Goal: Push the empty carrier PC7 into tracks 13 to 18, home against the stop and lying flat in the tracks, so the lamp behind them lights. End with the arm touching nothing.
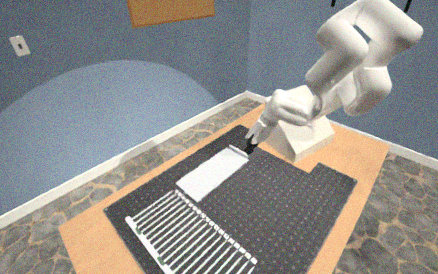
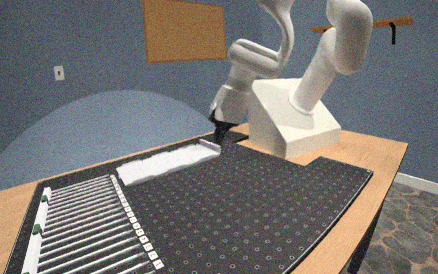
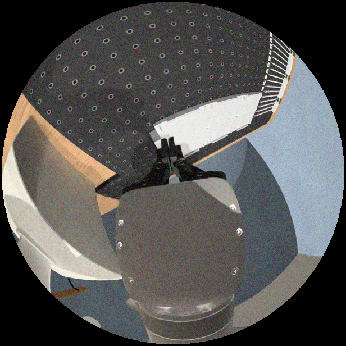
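Where they show: gripper, fingertip midpoint: (image 1: 247, 152) (image 2: 216, 140); arm's base, origin of the base link: (image 2: 302, 103).
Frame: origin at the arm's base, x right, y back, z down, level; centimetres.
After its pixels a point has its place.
The white carrier PC7 (image 1: 212, 172) @[x 10.8, y -51.7, z 12.4 cm] (image 2: 167, 164) @[x 8.5, y -51.5, z 12.4 cm] (image 3: 215, 122) lies on the dark perforated mat. Its front end is close to the numbered tiles at the mouth of the tracks, outside the tracks. Its raised end lip (image 1: 239, 150) @[x 11.8, y -34.5, z 10.5 cm] (image 2: 210, 145) @[x 11.0, y -35.1, z 11.0 cm] faces the robot base. My gripper (image 1: 248, 151) @[x 6.5, y -35.0, z 8.2 cm] (image 2: 218, 143) @[x 6.5, y -35.0, z 8.2 cm] (image 3: 168, 145) is shut and empty, with its fingertips low at the lip's outer side. I cannot tell whether they touch it. The stop rail (image 1: 150, 246) @[x -1.4, y -86.6, z 11.9 cm] (image 2: 33, 245) @[x -12.3, y -85.8, z 11.9 cm] runs across the far end of the tracks. The small numbers are too blurred to read.
Green blocks (image 2: 45, 198) @[x 5.5, y -86.9, z 11.5 cm] (image 2: 36, 229) @[x -8.2, y -85.9, z 11.3 cm] sit along the stop rail; I cannot tell whether any is lit. The white robot base (image 1: 305, 137) @[x -6.2, y -9.1, z 5.8 cm] (image 2: 300, 132) @[x -7.9, y -11.4, z 7.4 cm] stands behind the gripper on the wooden table (image 1: 367, 150) @[x -28.5, y 16.7, z 14.8 cm] (image 2: 390, 155) @[x -33.1, y 10.3, z 14.8 cm]. The mat (image 1: 300, 210) @[x -24.5, y -39.6, z 13.5 cm] (image 2: 240, 210) @[x -20.8, y -46.5, z 13.4 cm] has a raised-looking edge.
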